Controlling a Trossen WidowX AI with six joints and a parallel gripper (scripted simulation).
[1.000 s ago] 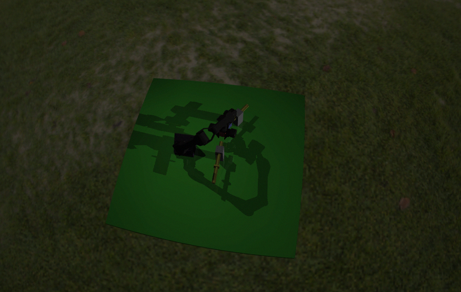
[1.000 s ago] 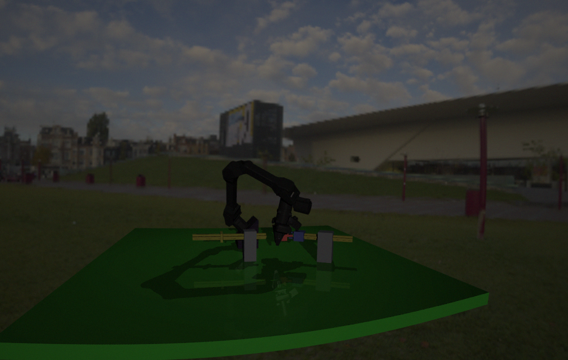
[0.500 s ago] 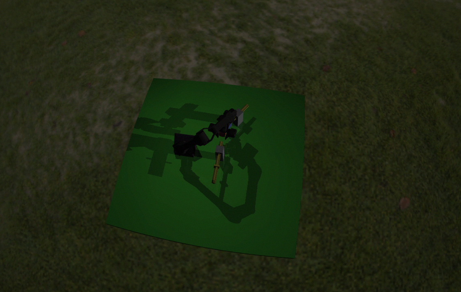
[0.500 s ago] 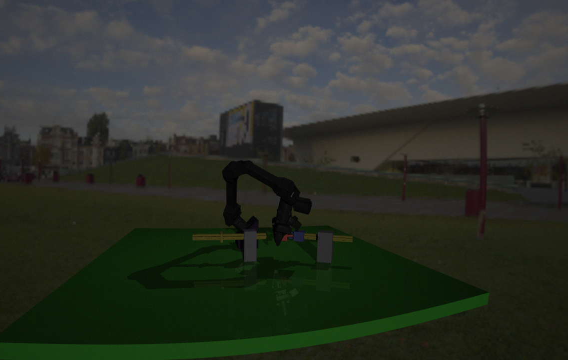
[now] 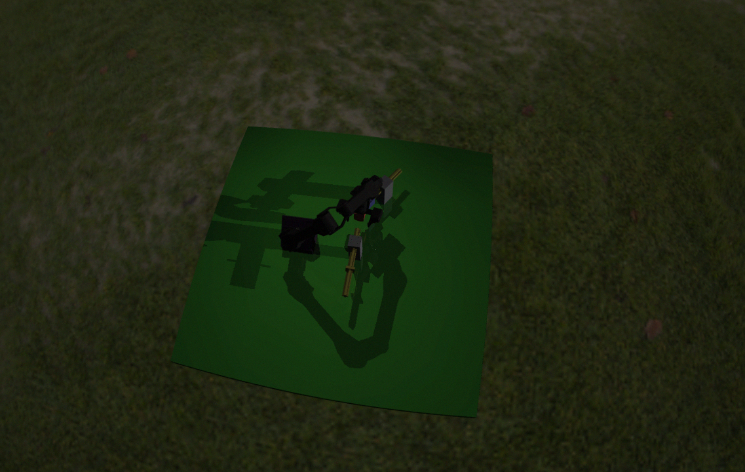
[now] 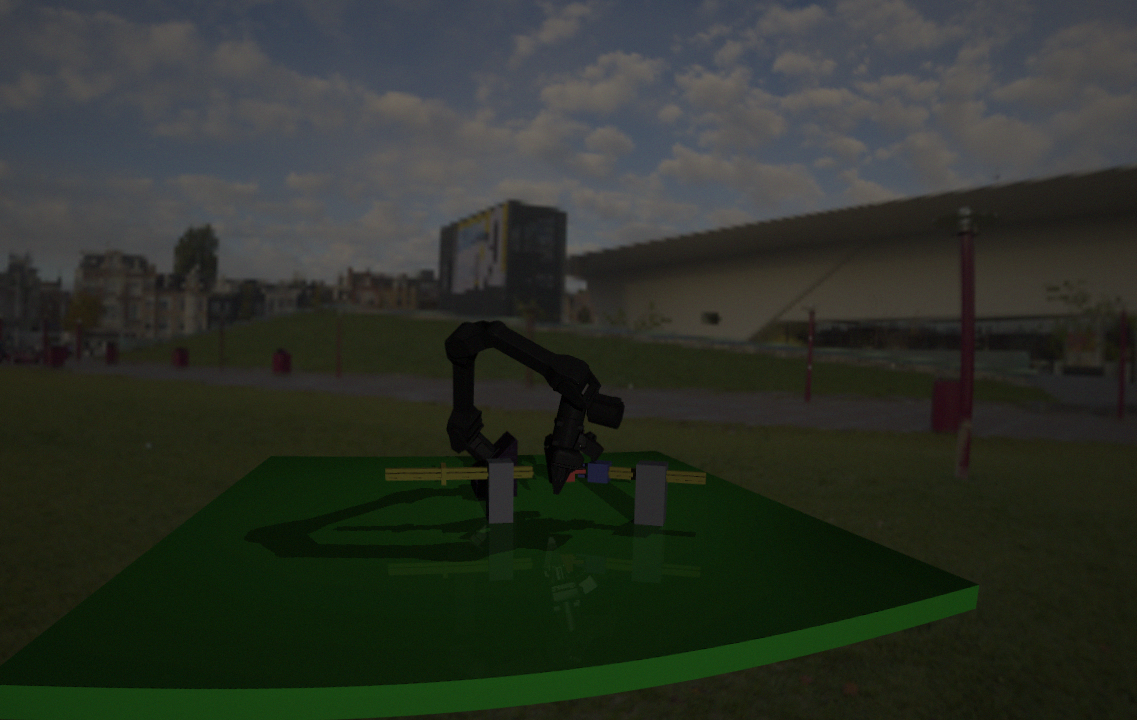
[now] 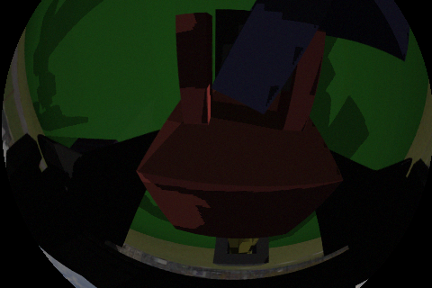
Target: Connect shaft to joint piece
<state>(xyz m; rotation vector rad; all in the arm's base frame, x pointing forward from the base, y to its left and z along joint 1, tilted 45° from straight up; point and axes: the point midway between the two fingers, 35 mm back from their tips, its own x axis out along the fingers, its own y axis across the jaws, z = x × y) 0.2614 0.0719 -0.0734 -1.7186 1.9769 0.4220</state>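
Right now the red square joint piece is 40 mm above my gripper tip and 30 mm to the left of it.
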